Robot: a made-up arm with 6 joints. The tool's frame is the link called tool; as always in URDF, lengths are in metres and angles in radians. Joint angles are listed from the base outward. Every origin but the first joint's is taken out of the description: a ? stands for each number. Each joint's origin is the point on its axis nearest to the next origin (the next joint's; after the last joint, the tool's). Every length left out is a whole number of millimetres.
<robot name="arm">
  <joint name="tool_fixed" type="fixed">
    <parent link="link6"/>
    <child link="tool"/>
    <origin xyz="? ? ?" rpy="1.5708 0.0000 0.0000"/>
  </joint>
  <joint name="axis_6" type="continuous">
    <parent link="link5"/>
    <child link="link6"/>
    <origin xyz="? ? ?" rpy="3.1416 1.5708 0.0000"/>
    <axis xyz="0 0 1"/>
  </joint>
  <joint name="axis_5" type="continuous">
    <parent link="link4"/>
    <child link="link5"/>
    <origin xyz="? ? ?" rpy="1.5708 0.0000 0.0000"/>
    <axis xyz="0 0 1"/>
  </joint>
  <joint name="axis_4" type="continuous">
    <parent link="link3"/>
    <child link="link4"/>
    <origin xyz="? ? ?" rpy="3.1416 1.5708 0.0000"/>
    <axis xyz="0 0 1"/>
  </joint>
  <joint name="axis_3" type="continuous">
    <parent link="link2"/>
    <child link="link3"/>
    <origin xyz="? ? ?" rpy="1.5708 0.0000 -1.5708"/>
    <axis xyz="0 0 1"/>
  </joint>
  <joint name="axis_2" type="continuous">
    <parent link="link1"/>
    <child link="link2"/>
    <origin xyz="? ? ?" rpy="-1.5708 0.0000 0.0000"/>
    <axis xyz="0 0 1"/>
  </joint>
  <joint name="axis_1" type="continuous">
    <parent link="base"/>
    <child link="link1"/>
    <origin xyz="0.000 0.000 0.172" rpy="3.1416 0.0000 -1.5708"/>
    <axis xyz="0 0 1"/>
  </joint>
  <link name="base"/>
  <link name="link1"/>
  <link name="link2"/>
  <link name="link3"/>
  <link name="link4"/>
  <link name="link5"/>
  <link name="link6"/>
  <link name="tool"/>
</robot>
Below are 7 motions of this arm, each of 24 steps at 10 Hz.
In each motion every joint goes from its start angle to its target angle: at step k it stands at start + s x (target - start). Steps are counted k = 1, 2, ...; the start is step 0. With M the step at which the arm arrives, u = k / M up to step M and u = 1 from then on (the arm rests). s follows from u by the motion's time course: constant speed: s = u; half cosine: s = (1 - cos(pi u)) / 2; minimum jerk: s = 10 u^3 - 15 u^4 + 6 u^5.
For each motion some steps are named. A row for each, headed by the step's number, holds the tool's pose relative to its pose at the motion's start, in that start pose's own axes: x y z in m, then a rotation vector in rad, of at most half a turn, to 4 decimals.
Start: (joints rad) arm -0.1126 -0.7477 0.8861 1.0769 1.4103 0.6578
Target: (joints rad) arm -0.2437 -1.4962 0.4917 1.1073 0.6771 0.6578
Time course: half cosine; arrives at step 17
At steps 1, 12, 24:
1: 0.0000 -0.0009 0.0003 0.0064 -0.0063 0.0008
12: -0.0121 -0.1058 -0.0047 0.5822 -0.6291 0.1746
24: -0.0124 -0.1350 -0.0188 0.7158 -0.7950 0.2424

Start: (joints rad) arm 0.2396 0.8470 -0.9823 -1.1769 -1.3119 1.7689
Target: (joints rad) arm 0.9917 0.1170 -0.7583 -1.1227 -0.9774 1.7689
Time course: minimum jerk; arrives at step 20
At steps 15, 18, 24:
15: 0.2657 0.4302 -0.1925 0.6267 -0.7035 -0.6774
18: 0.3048 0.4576 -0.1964 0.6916 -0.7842 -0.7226
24: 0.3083 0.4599 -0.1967 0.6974 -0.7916 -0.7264

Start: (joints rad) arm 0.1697 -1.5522 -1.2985 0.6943 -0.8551 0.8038
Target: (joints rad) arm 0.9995 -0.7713 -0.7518 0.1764 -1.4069 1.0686
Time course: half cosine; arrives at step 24
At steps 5, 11, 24:
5: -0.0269 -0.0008 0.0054 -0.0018 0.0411 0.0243
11: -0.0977 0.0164 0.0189 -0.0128 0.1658 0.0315
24: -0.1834 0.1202 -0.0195 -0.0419 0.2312 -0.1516

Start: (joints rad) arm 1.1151 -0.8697 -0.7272 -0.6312 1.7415 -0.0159
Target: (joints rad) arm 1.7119 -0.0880 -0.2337 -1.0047 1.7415 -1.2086
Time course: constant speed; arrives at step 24
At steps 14, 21, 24:
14: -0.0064 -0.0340 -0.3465 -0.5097 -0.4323 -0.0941
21: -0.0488 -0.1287 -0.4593 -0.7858 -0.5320 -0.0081
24: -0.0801 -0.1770 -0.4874 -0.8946 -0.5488 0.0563

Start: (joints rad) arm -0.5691 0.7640 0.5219 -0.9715 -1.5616 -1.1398
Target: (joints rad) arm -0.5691 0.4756 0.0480 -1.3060 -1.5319 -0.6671
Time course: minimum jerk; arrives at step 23
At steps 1, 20, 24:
1: 0.0000 0.0000 0.0001 0.0002 0.0002 -0.0003
20: 0.0463 -0.0069 0.1103 0.2651 0.2167 -0.4356
24: 0.0469 -0.0072 0.1119 0.2701 0.2195 -0.4438

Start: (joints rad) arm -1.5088 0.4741 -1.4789 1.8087 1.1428 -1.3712
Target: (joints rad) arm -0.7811 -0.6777 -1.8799 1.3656 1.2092 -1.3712
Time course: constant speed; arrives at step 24
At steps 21, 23, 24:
21: 0.2717 -0.2879 0.1346 0.1538 1.4911 0.3918
23: 0.3008 -0.3199 0.1271 0.1957 1.6164 0.4781
24: 0.3149 -0.3358 0.1217 0.2179 1.6769 0.5248

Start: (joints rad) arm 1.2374 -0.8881 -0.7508 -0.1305 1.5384 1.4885
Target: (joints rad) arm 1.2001 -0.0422 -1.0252 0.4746 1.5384 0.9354
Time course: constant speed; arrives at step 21
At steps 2, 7, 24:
2: 0.0280 0.0140 -0.0291 0.0194 -0.1686 -0.0564
7: 0.1273 0.0438 -0.0934 0.0415 -0.5954 -0.2008
24: 0.5446 0.0087 -0.0826 -0.0981 -1.8076 -0.6190

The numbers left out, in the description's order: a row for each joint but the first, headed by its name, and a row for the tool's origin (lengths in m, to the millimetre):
tool: -0.260 -0.080 0.000
axis_6: -0.238 0.011 0.000
axis_5: 0.071 -0.030 0.000
axis_4: 0.103 0.096 0.000
axis_3: -0.033 -0.116 0.000
axis_2: 0.327 0.106 0.000

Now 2 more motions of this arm.
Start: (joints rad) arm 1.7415 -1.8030 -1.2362 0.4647 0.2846 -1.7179
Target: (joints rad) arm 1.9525 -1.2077 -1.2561 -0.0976 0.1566 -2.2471
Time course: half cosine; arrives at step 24
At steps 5, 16, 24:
5: -0.0075 -0.0152 -0.0090 -0.0006 -0.0690 0.0115
16: -0.0243 -0.1217 -0.0948 0.0016 -0.5255 0.0895
24: -0.0121 -0.1651 -0.1379 0.0065 -0.7132 0.1206

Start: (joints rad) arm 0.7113 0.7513 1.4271 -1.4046 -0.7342 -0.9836
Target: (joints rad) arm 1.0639 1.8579 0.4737 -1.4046 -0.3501 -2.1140
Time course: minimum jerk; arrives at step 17
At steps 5, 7, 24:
5: -0.0238 0.0132 -0.1112 -0.0852 -0.3037 -0.0988
7: -0.0135 0.0043 -0.2470 -0.1982 -0.6773 -0.1743
24: 0.3022 -0.2366 -0.4996 -0.5660 -2.1308 -0.0790

